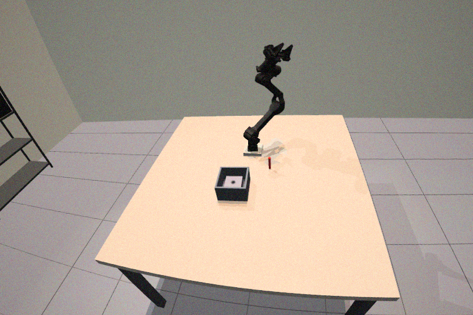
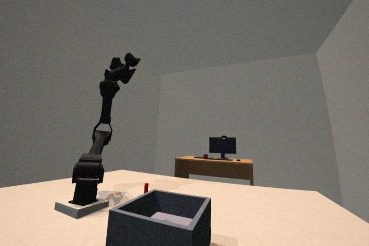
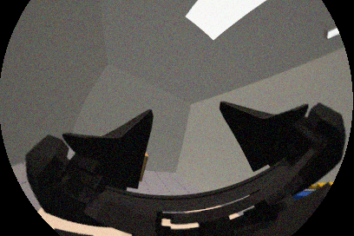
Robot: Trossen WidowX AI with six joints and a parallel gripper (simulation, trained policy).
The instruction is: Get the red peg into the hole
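Right now my gripper tip is 190 mm short of the red peg, 140 mm to the left of it and 620 mm above it. The rest, counted from my gripper tip: light plate: 340 mm ahead, 340 mm to the right, 610 mm below; then dark grey box: 340 mm ahead, 340 mm to the right, 630 mm below.
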